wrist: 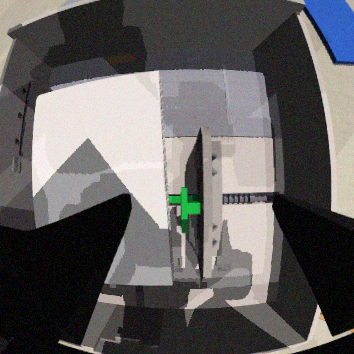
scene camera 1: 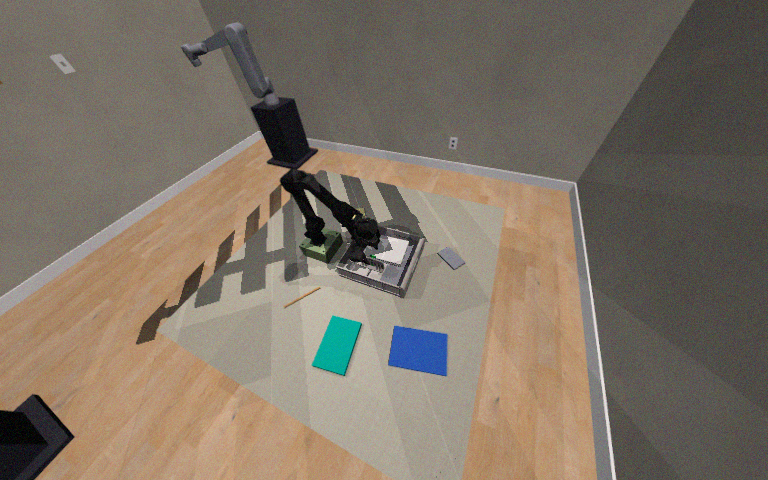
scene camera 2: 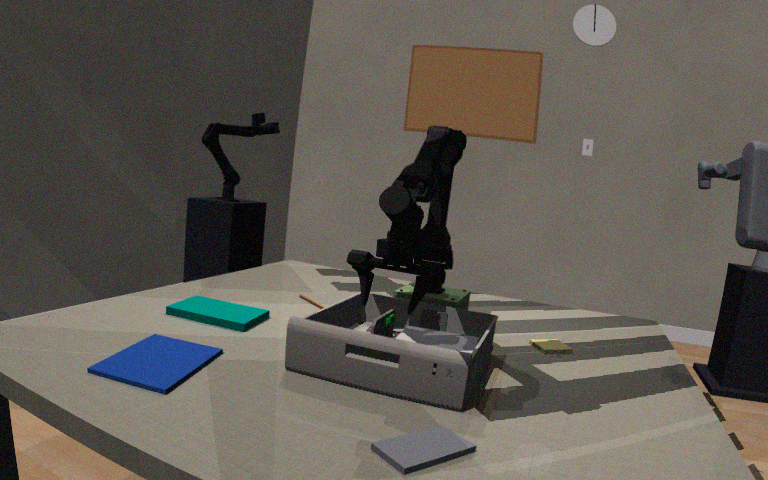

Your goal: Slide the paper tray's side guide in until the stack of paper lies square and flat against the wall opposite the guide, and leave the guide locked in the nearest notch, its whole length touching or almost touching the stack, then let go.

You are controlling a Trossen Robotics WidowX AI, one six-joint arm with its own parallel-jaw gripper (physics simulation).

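Seen in the pictures: gripper, fingertip midpoint: (wrist: 203,201) (scene camera 1: 372,256) (scene camera 2: 385,309); arm's base, link origin: (scene camera 1: 318,240) (scene camera 2: 429,290).
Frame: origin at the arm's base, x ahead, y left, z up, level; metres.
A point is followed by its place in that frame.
The grey paper tray (scene camera 1: 415,266) @[x 0.499, y 0.056, z -0.042 m] (scene camera 2: 317,345) @[x 0.501, y -0.043, z -0.017 m] (wrist: 307,115) @[x 0.379, y -0.099, z -0.013 m] stands on the table. The white paper stack (scene camera 1: 399,247) @[x 0.390, y 0.130, z -0.034 m] (wrist: 100,117) @[x 0.382, y 0.093, z -0.034 m] lies in its left part in the wrist view, its edges slightly slanted. The upright side guide (scene camera 2: 380,323) @[x 0.329, y -0.001, z -0.009 m] (wrist: 213,190) @[x 0.311, y -0.018, z -0.055 m] stands right of the stack there, with a gap between them. A green cross-shaped tab (scene camera 1: 373,256) @[x 0.306, y 0.010, z 0.001 m] (scene camera 2: 389,320) @[x 0.317, y 0.012, z -0.004 m] (wrist: 186,206) @[x 0.304, y 0.010, z 0.004 m] is on the guide's stack side. My gripper (scene camera 2: 387,312) @[x 0.309, y 0.000, z 0.013 m] (wrist: 203,201) @[x 0.309, y 0.000, z 0.013 m] is open and empty, its fingers wide apart, one above the stack and one beyond the guide. The fingers hide parts of the stack and the tray walls.
A teal slab (scene camera 1: 336,345) @[x 0.331, y -0.392, z -0.060 m] (scene camera 2: 216,313) @[x 0.364, y -0.360, z -0.059 m], a blue slab (scene camera 1: 417,350) @[x 0.625, y -0.285, z -0.070 m] (scene camera 2: 155,362) @[x 0.646, y -0.269, z -0.069 m] (wrist: 332,30) @[x 0.578, y -0.247, z -0.069 m], a grey slab (scene camera 1: 451,258) @[x 0.643, y 0.181, z -0.067 m] (scene camera 2: 423,450) @[x 0.655, y 0.190, z -0.067 m], an orange stick (scene camera 1: 301,297) @[x 0.069, y -0.274, z -0.071 m] (scene camera 2: 310,301) @[x 0.059, y -0.292, z -0.073 m] and a yellow pad (scene camera 2: 550,346) @[x 0.068, y 0.316, z -0.068 m] lie around the tray. The green base block (scene camera 1: 320,249) @[x 0.043, y -0.046, z 0.000 m] stands beside it.
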